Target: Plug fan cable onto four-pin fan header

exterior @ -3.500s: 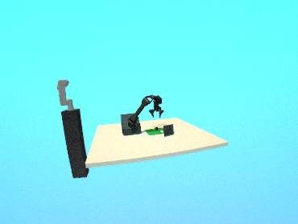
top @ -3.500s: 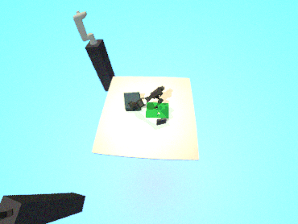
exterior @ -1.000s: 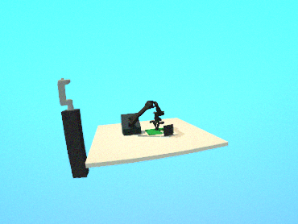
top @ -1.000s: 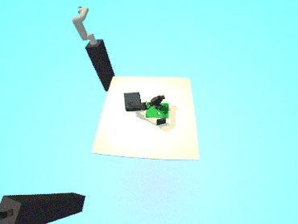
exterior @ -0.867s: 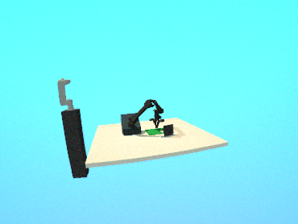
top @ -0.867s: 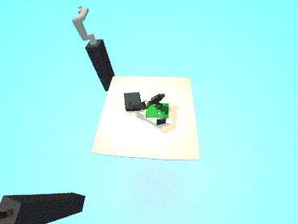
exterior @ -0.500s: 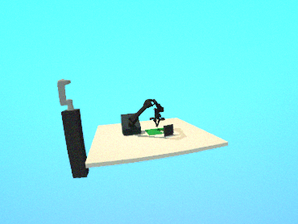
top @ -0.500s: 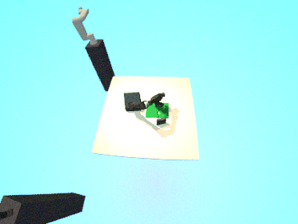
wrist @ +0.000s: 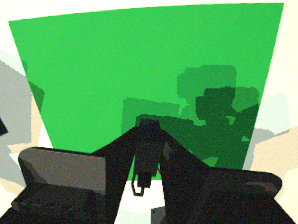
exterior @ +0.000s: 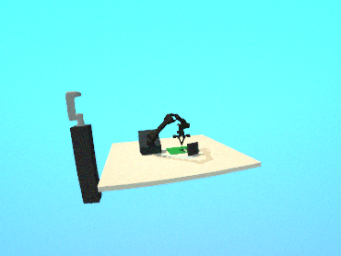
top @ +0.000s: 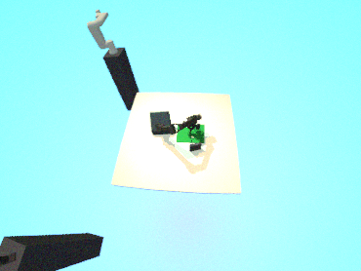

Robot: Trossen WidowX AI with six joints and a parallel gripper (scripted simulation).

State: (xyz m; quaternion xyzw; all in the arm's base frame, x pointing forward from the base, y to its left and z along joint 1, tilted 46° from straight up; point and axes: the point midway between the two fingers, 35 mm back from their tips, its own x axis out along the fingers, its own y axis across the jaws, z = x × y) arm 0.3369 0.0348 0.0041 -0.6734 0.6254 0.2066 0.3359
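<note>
Right now my gripper tip is 20 mm short of the four-pin fan header, 60 mm to the left of it and 60 mm above it. The rest, counted from my gripper tip: fan cable plug 10 mm to the right, 10 mm above; then green board 10 mm to the right, 80 mm below; then dark fan 60 mm ahead, 200 mm to the right, 10 mm below.
</note>
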